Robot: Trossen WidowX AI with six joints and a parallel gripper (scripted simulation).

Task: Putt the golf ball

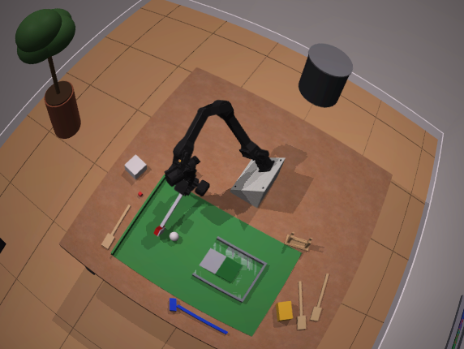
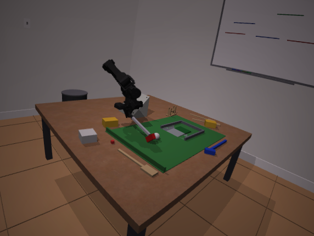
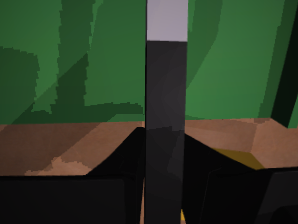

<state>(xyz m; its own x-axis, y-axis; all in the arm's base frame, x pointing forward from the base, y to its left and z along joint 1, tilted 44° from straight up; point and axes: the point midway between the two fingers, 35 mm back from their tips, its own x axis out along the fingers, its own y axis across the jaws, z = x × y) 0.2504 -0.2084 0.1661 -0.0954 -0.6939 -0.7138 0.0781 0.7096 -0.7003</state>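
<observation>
Now: the red putter 120 mm ahead of my gripper tip, 10 mm to the right of it and 10 mm below it. From my gripper tip the other things lie so: white golf ball: 210 mm ahead, 50 mm to the left, 50 mm below; then small red cube: 110 mm ahead, 190 mm to the right, 70 mm below; then white block: 280 mm to the right, 60 mm below.
</observation>
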